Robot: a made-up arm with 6 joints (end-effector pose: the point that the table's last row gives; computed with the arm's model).
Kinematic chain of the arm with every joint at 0, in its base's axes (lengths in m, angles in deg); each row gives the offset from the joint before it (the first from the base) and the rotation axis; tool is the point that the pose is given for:
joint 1: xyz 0 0 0.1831 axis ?
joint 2: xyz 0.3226 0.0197 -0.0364 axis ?
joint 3: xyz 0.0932 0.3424 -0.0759 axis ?
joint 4: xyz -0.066 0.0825 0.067 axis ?
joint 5: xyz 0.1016 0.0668 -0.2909 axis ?
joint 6: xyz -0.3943 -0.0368 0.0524 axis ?
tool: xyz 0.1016 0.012 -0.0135
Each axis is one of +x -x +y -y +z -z.
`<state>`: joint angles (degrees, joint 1 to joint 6).
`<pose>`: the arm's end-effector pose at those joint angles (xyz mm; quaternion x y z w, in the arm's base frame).
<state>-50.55 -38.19 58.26 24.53 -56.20 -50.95</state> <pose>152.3 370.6 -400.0 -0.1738 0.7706 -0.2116 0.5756</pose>
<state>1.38 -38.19 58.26 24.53 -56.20 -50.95</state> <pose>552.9 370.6 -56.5 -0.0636 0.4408 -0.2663 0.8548</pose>
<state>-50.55 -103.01 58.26 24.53 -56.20 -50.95</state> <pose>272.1 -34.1 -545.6 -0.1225 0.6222 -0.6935 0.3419</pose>
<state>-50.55 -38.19 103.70 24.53 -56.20 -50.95</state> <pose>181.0 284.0 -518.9 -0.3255 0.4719 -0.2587 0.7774</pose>
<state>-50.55 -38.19 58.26 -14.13 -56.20 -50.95</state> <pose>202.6 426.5 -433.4 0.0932 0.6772 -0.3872 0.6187</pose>
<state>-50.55 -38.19 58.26 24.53 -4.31 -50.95</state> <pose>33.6 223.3 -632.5 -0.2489 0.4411 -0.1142 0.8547</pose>
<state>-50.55 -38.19 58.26 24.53 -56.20 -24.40</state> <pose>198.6 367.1 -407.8 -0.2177 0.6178 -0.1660 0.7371</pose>
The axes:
joint 1: -y
joint 2: +z
joint 3: -y
joint 4: +z
joint 5: -y
joint 6: -y

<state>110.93 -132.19 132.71 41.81 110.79 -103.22</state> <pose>-547.2 -757.3 508.7 -0.3440 -0.2674 -0.8941 0.1033</pose>
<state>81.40 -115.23 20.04 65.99 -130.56 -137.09</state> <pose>108.7 -419.1 1193.8 -0.2123 -0.8938 -0.3918 0.0507</pose>
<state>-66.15 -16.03 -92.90 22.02 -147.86 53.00</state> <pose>-225.5 647.1 -373.4 -0.2200 -0.7916 -0.0935 0.5623</pose>
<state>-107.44 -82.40 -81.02 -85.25 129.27 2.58</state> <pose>-309.3 418.8 -188.6 -0.6490 0.6174 0.3879 0.2172</pose>
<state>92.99 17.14 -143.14 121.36 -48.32 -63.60</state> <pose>99.2 297.8 543.7 -0.4502 0.5931 0.6673 0.0147</pose>
